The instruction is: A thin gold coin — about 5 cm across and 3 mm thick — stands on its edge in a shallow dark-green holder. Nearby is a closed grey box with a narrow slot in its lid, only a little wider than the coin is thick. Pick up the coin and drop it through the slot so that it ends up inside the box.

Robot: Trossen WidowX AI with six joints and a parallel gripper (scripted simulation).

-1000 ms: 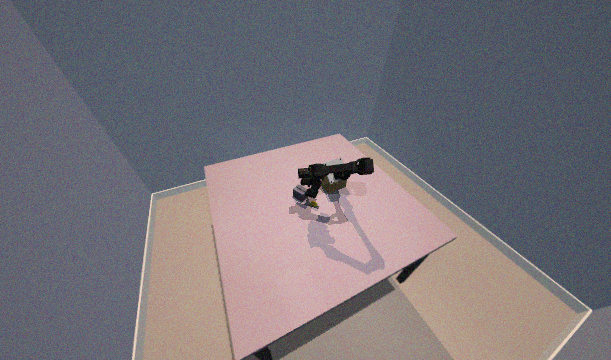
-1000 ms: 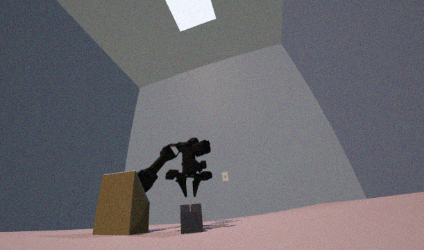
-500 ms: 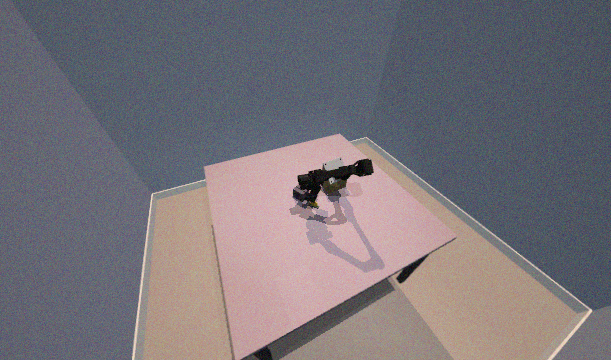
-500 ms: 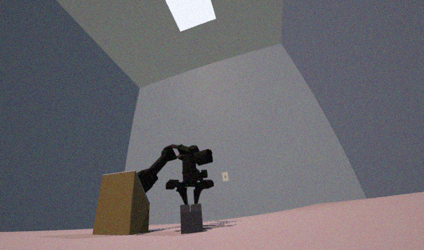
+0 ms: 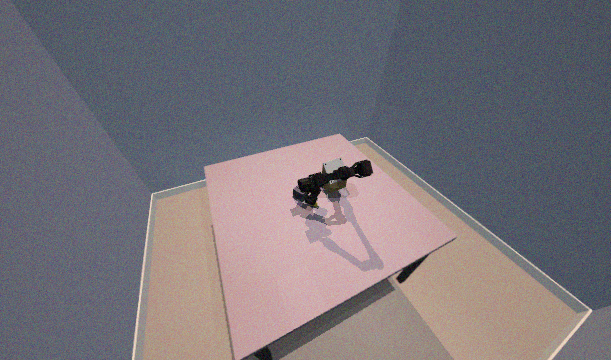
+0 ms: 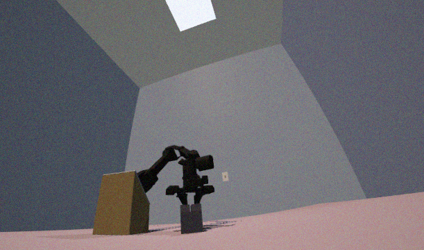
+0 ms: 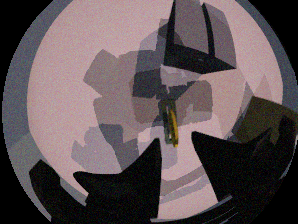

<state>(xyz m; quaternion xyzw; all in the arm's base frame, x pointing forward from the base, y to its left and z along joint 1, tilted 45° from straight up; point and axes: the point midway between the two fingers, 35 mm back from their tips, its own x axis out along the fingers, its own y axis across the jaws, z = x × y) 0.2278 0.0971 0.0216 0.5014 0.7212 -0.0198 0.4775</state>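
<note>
The gold coin is 30 mm below my gripper tip.
</note>
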